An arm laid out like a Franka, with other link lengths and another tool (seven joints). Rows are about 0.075 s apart.
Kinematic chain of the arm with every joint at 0, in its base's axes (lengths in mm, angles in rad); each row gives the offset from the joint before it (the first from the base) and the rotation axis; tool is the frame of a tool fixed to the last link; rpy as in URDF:
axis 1: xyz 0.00 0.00 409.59 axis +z
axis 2: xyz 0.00 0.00 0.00 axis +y
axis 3: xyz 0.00 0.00 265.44 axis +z
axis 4: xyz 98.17 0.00 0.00 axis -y
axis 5: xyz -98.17 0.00 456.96 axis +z
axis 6: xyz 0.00 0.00 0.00 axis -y
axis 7: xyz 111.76 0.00 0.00 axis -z
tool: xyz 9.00 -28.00 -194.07 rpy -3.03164 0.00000 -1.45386
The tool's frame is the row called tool.
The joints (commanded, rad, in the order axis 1, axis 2, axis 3, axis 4, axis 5, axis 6, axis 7), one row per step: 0.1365, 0.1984, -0.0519, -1.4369, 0.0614, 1.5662, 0.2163; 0.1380, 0.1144, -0.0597, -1.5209, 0.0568, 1.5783, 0.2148; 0.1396, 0.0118, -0.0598, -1.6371, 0.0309, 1.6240, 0.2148; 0.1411, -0.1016, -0.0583, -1.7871, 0.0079, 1.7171, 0.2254; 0.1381, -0.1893, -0.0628, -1.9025, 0.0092, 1.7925, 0.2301; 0.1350, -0.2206, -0.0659, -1.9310, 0.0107, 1.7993, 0.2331
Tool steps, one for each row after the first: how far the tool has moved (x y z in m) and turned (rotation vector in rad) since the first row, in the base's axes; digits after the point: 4 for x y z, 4 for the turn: -0.0178, -0.0076, 0.0128, -0.0001, -0.0122, -0.0057; -0.0365, -0.0143, 0.0220, -0.0173, -0.0456, -0.0046; -0.0540, -0.0188, 0.0216, -0.0291, -0.1027, -0.0118; -0.0682, -0.0249, 0.0194, -0.0184, -0.1491, -0.0257; -0.0752, -0.0293, 0.0231, -0.0140, -0.1581, -0.0352
